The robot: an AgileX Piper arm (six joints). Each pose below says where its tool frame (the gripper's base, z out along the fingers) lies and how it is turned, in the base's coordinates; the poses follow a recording.
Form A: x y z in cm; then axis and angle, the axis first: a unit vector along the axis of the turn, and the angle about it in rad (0 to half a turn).
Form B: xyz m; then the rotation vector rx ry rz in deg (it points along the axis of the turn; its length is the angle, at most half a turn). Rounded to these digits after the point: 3 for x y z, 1 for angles.
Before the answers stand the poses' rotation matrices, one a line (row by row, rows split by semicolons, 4 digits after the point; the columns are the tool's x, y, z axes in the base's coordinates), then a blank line. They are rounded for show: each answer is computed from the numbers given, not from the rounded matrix.
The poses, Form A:
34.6 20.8 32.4 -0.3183 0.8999 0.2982 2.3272
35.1 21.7 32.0 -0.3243 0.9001 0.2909 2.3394
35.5 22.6 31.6 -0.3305 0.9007 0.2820 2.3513
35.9 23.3 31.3 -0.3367 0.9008 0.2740 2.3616
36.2 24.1 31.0 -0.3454 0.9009 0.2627 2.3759
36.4 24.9 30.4 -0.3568 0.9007 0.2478 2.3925
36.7 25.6 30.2 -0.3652 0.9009 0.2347 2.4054
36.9 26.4 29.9 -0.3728 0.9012 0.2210 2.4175
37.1 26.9 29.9 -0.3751 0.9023 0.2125 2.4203
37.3 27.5 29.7 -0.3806 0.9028 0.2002 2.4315
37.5 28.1 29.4 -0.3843 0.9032 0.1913 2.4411
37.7 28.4 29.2 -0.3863 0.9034 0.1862 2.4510
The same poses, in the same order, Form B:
-0.5155 -0.6999 0.4944; -0.2661 0.6792 0.6840; -0.8145 0.2210 -0.5364
-0.5168 -0.7040 0.4872; -0.2857 0.6783 0.6770; -0.8070 0.2107 -0.5517
-0.5176 -0.7075 0.4812; -0.3068 0.6784 0.6676; -0.7988 0.1979 -0.5682
-0.5169 -0.7117 0.4757; -0.3263 0.6776 0.6591; -0.7914 0.1855 -0.5825
-0.5156 -0.7176 0.4682; -0.3535 0.6759 0.6467; -0.7805 0.1679 -0.6021
-0.5118 -0.7255 0.4602; -0.3880 0.6731 0.6296; -0.7665 0.1437 -0.6259
-0.5088 -0.7304 0.4557; -0.4152 0.6719 0.6133; -0.7541 0.1229 -0.6451
-0.5060 -0.7341 0.4529; -0.4412 0.6715 0.5953; -0.7411 0.1014 -0.6637
-0.5046 -0.7329 0.4563; -0.4523 0.6746 0.5834; -0.7354 0.0880 -0.6719
-0.5036 -0.7347 0.4546; -0.4737 0.6748 0.5659; -0.7225 0.0697 -0.6878
-0.5039 -0.7357 0.4525; -0.4891 0.6748 0.5526; -0.7119 0.0572 -0.7000
-0.5066 -0.7366 0.4481; -0.4994 0.6744 0.5439; -0.7028 0.0518 -0.7095

0.346 0.208 0.324 -42.4 120.0 39.8
0.351 0.217 0.320 -43.5 120.6 39.0
0.355 0.226 0.316 -44.5 121.3 38.0
0.359 0.233 0.313 -45.6 121.9 37.1
0.362 0.241 0.310 -47.0 122.6 35.8
0.364 0.249 0.304 -48.9 123.5 34.0
0.367 0.256 0.302 -50.3 124.2 32.3
0.369 0.264 0.299 -51.6 124.8 30.6
0.371 0.269 0.299 -52.0 125.1 29.5
0.373 0.275 0.297 -53.0 125.8 27.9
0.375 0.281 0.294 -53.7 126.3 26.8
0.377 0.284 0.292 -54.2 126.9 26.1

